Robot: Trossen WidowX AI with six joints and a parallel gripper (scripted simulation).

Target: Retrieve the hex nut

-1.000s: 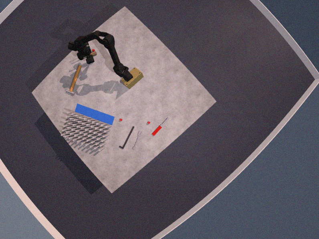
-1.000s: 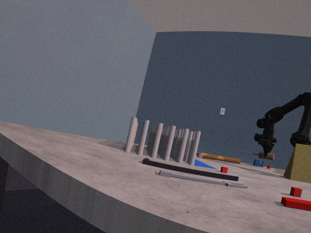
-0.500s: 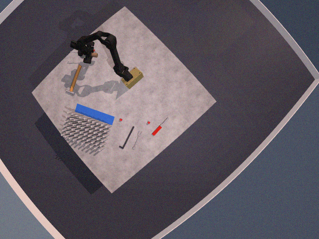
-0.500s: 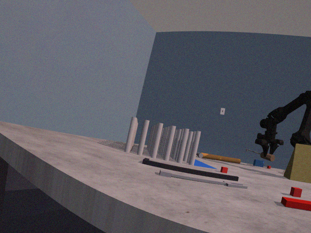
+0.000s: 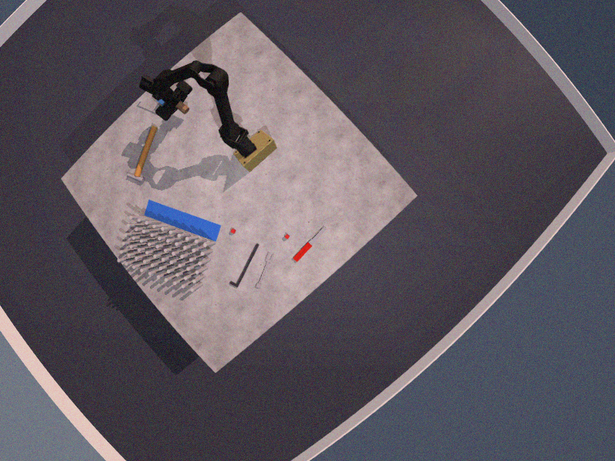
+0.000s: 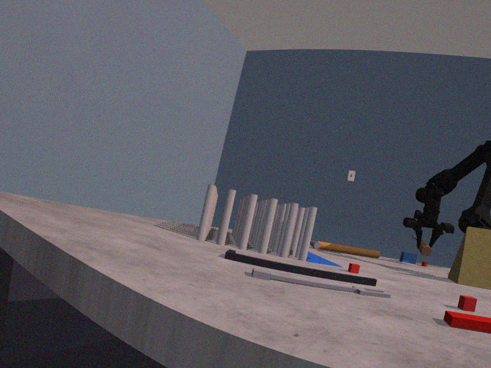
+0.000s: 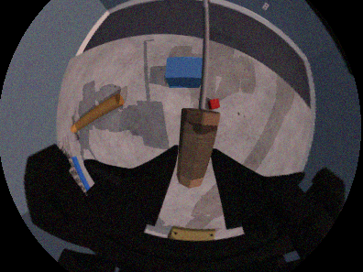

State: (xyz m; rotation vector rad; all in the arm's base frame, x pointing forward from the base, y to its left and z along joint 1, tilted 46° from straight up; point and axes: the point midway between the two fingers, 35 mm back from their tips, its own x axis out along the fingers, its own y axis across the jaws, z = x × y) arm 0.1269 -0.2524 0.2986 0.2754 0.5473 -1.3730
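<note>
My gripper tip is 20 mm short of the hook tool, 100 mm to the left of it and 20 mm below it. Also, from my gripper tip: grey wrench: 150 mm ahead, 850 mm to the left, 60 mm below; blue taped strip: 330 mm ahead, 420 mm to the left, 70 mm below; blue cube: 50 mm ahead, 110 mm to the right, 50 mm below.
</note>
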